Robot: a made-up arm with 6 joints.
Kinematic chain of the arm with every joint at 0, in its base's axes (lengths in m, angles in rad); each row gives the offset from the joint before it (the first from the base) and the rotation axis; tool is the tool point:
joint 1: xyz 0 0 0.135 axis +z
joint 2: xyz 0 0.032 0 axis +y
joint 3: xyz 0 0 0.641 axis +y
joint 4: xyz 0 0 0.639 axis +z
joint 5: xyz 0 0 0 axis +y
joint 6: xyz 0 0 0.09 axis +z
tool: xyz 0 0 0
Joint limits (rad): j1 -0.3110..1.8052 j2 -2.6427..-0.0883 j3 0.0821..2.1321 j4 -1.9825..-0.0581 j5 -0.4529..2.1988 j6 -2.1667..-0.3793
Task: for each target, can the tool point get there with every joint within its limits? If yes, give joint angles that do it. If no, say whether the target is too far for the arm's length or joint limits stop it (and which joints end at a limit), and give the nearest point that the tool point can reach.
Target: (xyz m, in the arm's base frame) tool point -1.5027 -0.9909 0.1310
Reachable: no: too far | nearest point -1.1432 -0.7538 0.1320 | short by 0.431 m
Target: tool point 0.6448 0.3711 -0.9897
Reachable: no: joint limits stop it (at a limit: joint 1, joint 2, joint 3, joint 4) | nearest point 0.1832 -0.5827 -0.9484 | short by 1.060 m
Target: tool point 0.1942 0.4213 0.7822
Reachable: yes | joints 1.1121 -0.4131 1.8656 -0.6578 0.3639 -1.9673
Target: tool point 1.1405 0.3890 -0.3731
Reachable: no: joint limits stop it (at a limit: joint 2, joint 3, joint 4) | nearest point 0.5393 0.1840 0.4126 | short by 1.010 m
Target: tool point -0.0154 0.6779 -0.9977
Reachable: no: joint limits stop it (at a limit: joint 1, joint 2, joint 3, joint 5) | nearest point -0.6315 0.2716 -1.0412 | short by 0.739 m
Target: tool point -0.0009 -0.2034 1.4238
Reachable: yes | joints 1.4611 -0.4114 0.4387 -0.9910 0.7873 -1.2287
